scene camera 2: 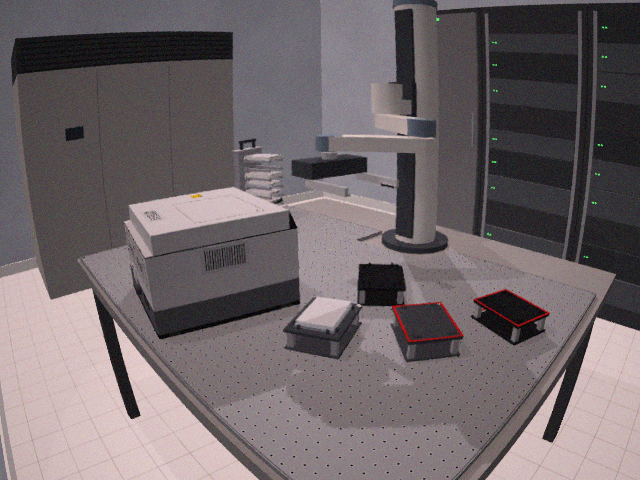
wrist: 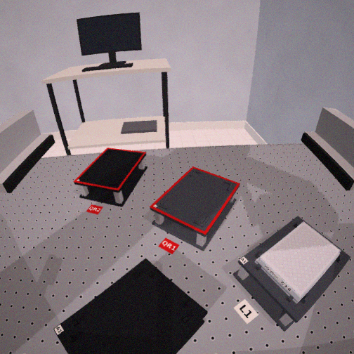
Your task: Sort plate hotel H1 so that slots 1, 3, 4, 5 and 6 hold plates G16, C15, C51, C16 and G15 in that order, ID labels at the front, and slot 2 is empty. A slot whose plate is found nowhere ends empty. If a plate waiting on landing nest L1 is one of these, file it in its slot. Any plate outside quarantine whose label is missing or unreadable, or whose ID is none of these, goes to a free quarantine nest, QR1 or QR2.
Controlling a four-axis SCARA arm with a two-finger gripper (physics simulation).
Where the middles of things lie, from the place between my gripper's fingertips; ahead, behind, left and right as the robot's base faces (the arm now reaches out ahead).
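With the large instrument (scene camera 2: 175,279) as my reference, I find my hand 19 cm above it, 33 cm to the left of it and 28 cm short of it.
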